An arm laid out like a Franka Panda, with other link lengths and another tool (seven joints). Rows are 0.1 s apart.
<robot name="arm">
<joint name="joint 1" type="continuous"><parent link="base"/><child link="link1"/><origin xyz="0.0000 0.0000 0.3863" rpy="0.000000 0.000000 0.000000"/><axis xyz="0 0 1"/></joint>
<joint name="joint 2" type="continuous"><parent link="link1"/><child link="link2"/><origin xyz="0.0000 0.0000 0.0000" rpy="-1.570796 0.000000 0.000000"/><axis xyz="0 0 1"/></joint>
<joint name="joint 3" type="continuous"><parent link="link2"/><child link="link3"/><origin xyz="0.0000 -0.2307 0.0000" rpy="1.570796 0.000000 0.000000"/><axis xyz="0 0 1"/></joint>
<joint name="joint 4" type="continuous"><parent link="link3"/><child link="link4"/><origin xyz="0.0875 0.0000 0.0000" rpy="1.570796 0.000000 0.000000"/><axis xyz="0 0 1"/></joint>
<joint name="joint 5" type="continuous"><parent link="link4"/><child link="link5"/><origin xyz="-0.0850 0.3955 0.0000" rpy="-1.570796 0.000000 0.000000"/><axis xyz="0 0 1"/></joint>
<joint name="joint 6" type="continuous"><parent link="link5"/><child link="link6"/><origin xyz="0.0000 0.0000 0.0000" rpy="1.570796 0.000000 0.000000"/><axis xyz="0 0 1"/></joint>
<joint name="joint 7" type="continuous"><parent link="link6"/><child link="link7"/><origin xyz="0.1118 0.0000 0.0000" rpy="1.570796 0.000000 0.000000"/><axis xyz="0 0 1"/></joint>
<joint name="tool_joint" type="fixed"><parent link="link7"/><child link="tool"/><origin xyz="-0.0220 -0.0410 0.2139" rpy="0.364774 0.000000 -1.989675"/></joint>
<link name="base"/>
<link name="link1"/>
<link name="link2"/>
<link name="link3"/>
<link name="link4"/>
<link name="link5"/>
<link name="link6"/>
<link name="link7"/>
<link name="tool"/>
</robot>
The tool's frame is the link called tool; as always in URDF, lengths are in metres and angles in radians. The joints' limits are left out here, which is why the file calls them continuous.
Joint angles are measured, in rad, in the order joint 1, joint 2, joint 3, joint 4, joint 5, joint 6, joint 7. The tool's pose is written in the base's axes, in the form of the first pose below.
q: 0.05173 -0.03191 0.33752 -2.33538 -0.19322 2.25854 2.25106
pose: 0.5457 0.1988 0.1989 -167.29 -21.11 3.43
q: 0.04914 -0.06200 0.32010 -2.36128 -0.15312 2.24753 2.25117
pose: 0.5415 0.1850 0.2005 -166.72 -16.83 4.03
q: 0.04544 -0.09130 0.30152 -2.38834 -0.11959 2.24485 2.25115
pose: 0.5386 0.1708 0.2025 -166.07 -12.94 4.03
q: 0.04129 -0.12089 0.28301 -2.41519 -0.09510 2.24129 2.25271
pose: 0.5357 0.1563 0.2046 -165.64 -9.43 3.91
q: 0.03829 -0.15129 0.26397 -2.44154 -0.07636 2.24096 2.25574
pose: 0.5334 0.1424 0.2080 -165.24 -6.27 3.35
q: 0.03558 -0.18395 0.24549 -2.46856 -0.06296 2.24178 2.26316
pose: 0.5311 0.1288 0.2123 -164.94 -3.17 2.45
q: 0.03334 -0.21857 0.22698 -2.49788 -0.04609 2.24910 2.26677
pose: 0.5290 0.1165 0.2174 -164.30 -0.35 1.16
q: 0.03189 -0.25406 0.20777 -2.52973 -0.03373 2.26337 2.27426
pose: 0.5273 0.1042 0.2226 -163.65 2.41 -0.64
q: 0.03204 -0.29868 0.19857 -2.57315 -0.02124 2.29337 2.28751
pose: 0.5242 0.0971 0.2287 -162.93 4.51 -3.48
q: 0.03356 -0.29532 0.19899 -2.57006 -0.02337 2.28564 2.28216
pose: 0.5232 0.0981 0.2273 -163.13 3.93 -2.74
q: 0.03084 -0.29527 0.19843 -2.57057 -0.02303 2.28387 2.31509
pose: 0.5229 0.0947 0.2269 -163.03 6.90 -3.18
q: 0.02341 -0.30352 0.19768 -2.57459 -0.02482 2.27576 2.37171
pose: 0.5217 0.0869 0.2281 -162.94 12.14 -4.04
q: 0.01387 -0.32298 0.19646 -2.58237 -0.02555 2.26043 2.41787
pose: 0.5192 0.0775 0.2321 -162.82 16.86 -4.81
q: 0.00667 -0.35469 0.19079 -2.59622 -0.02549 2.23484 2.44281
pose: 0.5140 0.0672 0.2377 -162.85 20.24 -4.95
